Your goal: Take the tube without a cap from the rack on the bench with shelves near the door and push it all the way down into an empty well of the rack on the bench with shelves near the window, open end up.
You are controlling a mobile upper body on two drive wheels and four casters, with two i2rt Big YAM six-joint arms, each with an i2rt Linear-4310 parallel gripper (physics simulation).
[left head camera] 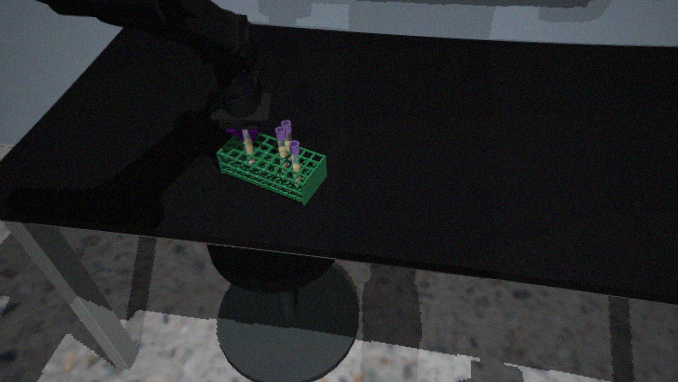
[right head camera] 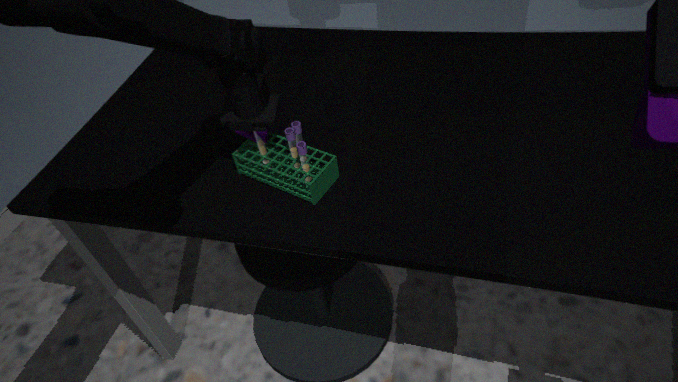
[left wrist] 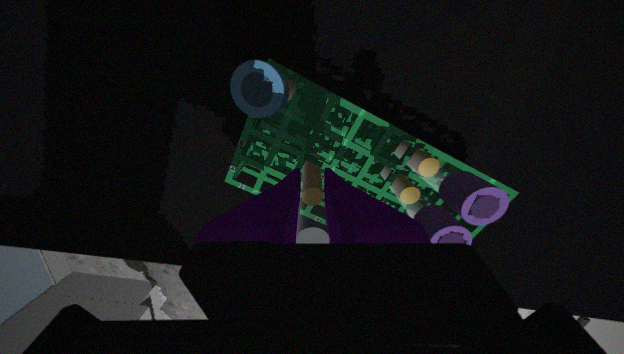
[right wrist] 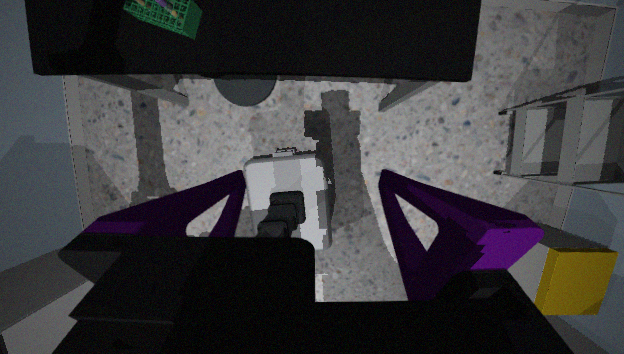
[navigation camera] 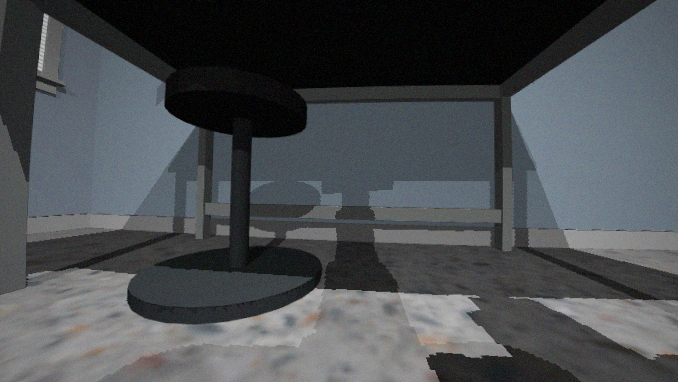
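My left gripper (left head camera: 245, 134) (right head camera: 256, 135) (left wrist: 312, 176) is shut on the uncapped clear tube (left head camera: 249, 146) (right head camera: 261, 146) (left wrist: 312, 196), upright with its open end up and pale contents low down. The tube's lower end passes through the top grid of the green rack (left head camera: 315, 182) (right head camera: 327, 181) (right wrist: 189, 25) near its left end; the fingers are close above the grid. How deep the tube sits cannot be told. Tubes with purple caps (left head camera: 294, 148) (right head camera: 301, 148) (left wrist: 484, 206) and one blue-capped tube (left wrist: 258, 89) stand in the rack. My right gripper (right wrist: 312, 177) is open and empty, away from the rack.
The rack stands on the black bench top (left head camera: 450, 150) (right head camera: 475, 150) (right wrist: 325, 40). A round stool (left head camera: 287, 325) (right head camera: 322, 325) (navigation camera: 240, 200) stands partly under the front edge. The wall lies behind the bench. A yellow box (right wrist: 575, 282) shows at the right wrist view's lower right.
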